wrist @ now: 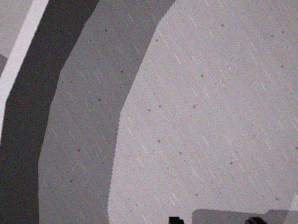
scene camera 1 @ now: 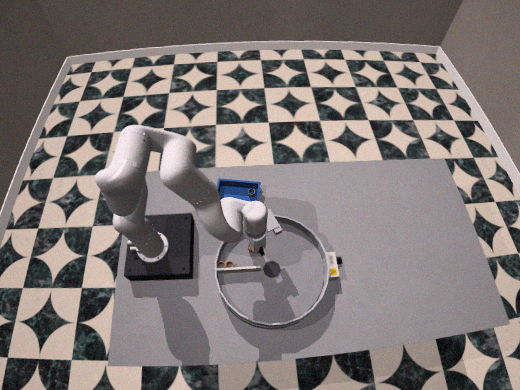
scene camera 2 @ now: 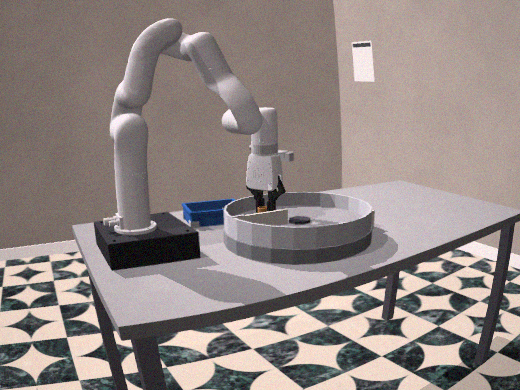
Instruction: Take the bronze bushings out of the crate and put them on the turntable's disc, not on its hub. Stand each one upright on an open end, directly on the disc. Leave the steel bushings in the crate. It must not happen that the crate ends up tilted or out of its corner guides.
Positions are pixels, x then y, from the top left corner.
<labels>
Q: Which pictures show the blue crate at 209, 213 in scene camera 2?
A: Scene camera 1 and scene camera 2 only.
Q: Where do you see a blue crate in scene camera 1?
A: At 238, 189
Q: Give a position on a turntable disc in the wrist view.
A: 150, 111
</labels>
